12 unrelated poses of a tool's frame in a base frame.
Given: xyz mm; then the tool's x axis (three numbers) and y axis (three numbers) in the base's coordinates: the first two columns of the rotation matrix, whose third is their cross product.
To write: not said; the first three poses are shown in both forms.
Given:
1: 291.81 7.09 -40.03 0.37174 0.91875 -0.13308 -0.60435 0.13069 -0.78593
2: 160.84 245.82 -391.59 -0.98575 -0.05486 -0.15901 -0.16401 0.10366 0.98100
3: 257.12 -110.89 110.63 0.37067 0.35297 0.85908 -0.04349 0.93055 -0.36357
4: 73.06 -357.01 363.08 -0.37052 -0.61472 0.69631 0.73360 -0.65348 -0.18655
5: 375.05 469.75 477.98 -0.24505 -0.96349 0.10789 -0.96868 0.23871 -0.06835
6: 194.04 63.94 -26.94 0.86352 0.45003 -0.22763 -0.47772 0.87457 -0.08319
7: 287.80 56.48 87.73 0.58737 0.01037 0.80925 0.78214 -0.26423 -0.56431
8: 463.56 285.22 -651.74 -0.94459 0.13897 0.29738 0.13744 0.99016 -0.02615
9: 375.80 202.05 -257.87 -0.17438 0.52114 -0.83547 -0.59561 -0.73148 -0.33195
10: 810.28 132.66 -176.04 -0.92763 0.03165 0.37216 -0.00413 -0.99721 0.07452
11: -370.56 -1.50 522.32 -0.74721 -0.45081 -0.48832 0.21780 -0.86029 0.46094
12: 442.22 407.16 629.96 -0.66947 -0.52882 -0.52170 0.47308 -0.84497 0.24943
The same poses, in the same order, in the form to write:
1:
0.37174 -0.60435 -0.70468
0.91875 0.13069 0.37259
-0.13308 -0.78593 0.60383
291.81 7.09 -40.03

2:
-0.98575 -0.16401 -0.03733
-0.05486 0.10366 0.99310
-0.15901 0.98100 -0.11118
160.84 245.82 -391.59

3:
0.37067 -0.04349 -0.92775
0.35297 0.93055 0.09740
0.85908 -0.36357 0.36028
257.12 -110.89 110.63

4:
-0.37052 0.73360 0.56970
-0.61472 -0.65348 0.44169
0.69631 -0.18655 0.69309
73.06 -357.01 363.08

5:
-0.24505 -0.96868 0.04010
-0.96349 0.23871 -0.12126
0.10789 -0.06835 -0.99181
375.05 469.75 477.98

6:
0.86352 -0.47772 0.16164
0.45003 0.87457 0.18058
-0.22763 -0.08319 0.97020
194.04 63.94 -26.94

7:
0.58737 0.78214 0.20798
0.01037 -0.26423 0.96441
0.80925 -0.56431 -0.16331
287.80 56.48 87.73

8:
-0.94459 0.13744 -0.29809
0.13897 0.99016 0.01617
0.29738 -0.02615 -0.95440
463.56 285.22 -651.74

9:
-0.17438 -0.59561 -0.78412
0.52114 -0.73148 0.43973
-0.83547 -0.33195 0.43795
375.80 202.05 -257.87

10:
-0.92763 -0.00413 0.37348
0.03165 -0.99721 0.06759
0.37216 0.07452 0.92517
810.28 132.66 -176.04

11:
-0.74721 0.21780 -0.62789
-0.45081 -0.86029 0.23806
-0.48832 0.46094 0.74100
-370.56 -1.50 522.32

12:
-0.66947 0.47308 -0.57272
-0.52882 -0.84497 -0.07982
-0.52170 0.24943 0.81586
442.22 407.16 629.96

